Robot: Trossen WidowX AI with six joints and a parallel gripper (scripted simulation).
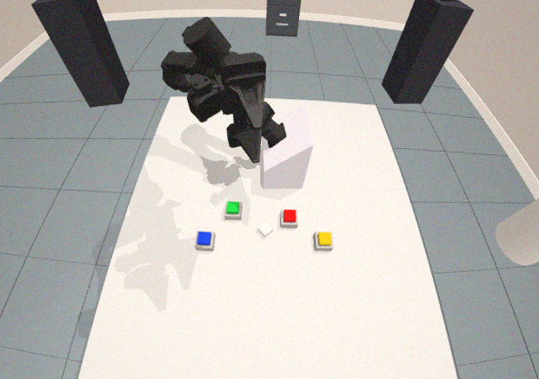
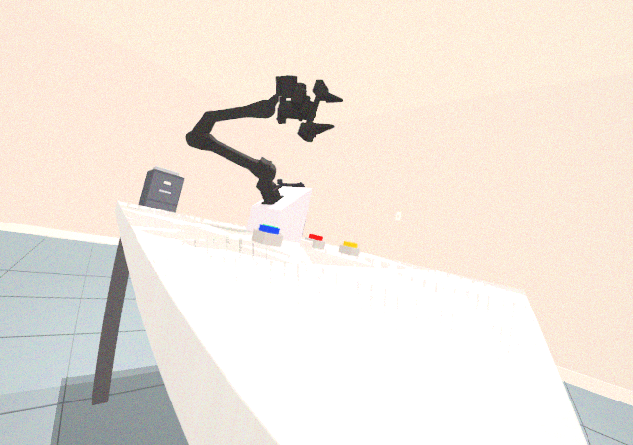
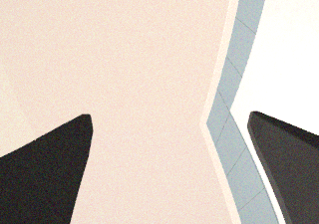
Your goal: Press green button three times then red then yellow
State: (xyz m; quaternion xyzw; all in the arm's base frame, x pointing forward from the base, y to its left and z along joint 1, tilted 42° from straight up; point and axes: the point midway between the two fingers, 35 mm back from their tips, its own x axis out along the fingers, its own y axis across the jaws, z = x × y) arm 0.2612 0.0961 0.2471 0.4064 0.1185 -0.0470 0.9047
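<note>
Now: the green button 10 cm behind my gripper tip, 6 cm to the right of it and 36 cm below it. The rest, counted from my gripper tip: blue button: 2 cm behind, 14 cm to the right, 36 cm below; red button: 6 cm behind, 10 cm to the left, 36 cm below; small white block: 4 cm behind, 3 cm to the left, 38 cm below.
</note>
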